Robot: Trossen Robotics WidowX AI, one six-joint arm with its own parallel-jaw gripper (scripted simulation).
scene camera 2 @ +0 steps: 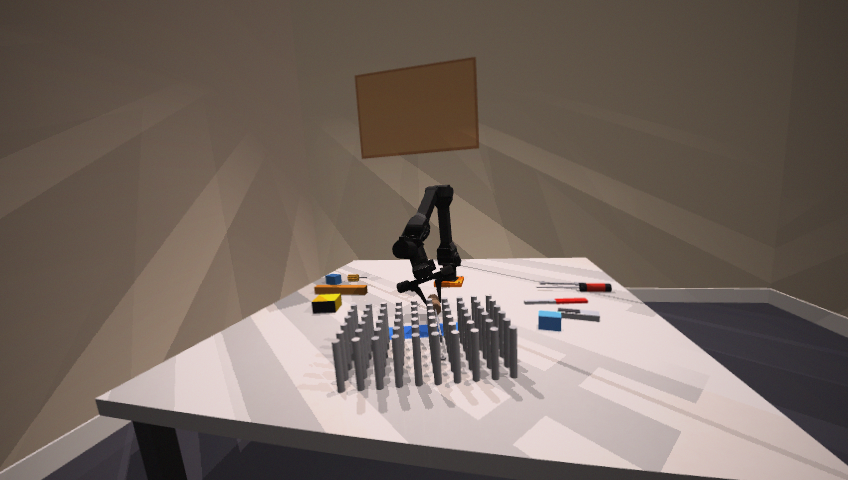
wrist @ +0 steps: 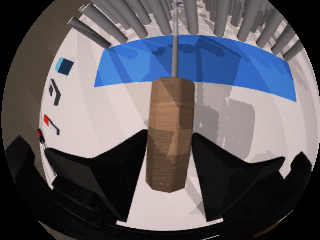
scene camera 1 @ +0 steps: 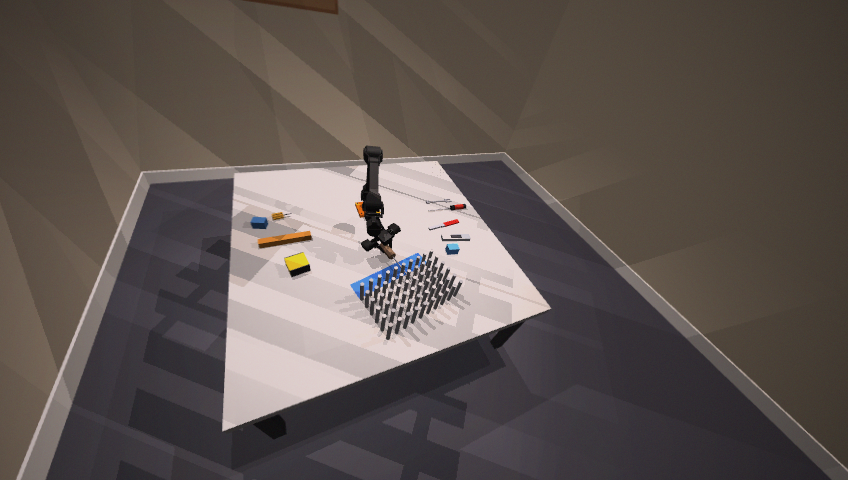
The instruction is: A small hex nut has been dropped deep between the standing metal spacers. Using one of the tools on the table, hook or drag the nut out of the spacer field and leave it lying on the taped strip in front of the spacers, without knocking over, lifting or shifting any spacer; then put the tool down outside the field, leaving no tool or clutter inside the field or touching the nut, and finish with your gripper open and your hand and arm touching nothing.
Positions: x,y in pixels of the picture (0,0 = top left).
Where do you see a blue taped strip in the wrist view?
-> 209,59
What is my gripper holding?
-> A hook tool.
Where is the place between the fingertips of my gripper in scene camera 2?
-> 434,305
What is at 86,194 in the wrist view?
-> My gripper.
